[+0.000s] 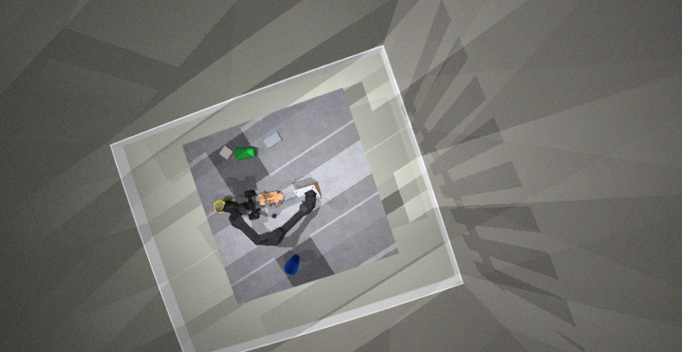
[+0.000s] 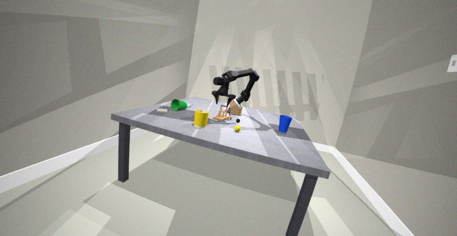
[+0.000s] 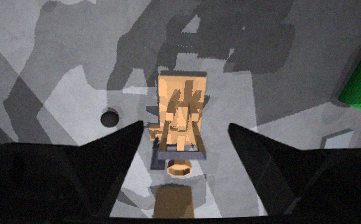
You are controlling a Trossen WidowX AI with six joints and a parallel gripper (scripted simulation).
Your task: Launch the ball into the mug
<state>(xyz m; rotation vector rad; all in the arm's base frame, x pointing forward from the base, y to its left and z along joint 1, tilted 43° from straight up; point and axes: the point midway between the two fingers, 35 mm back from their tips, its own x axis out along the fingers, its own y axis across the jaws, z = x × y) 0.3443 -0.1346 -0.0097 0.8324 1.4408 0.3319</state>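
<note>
Right now the small black ball is 15 cm to the left of my gripper tip, 10 cm below it and 1 cm behind it. Also, from my gripper tip: yellow ball: 23 cm ahead, 16 cm to the left, 9 cm below; then wooden catapult: 6 cm below, 6 cm behind, 4 cm to the left; then yellow mug: 27 cm ahead, 9 cm to the right, 8 cm below.
</note>
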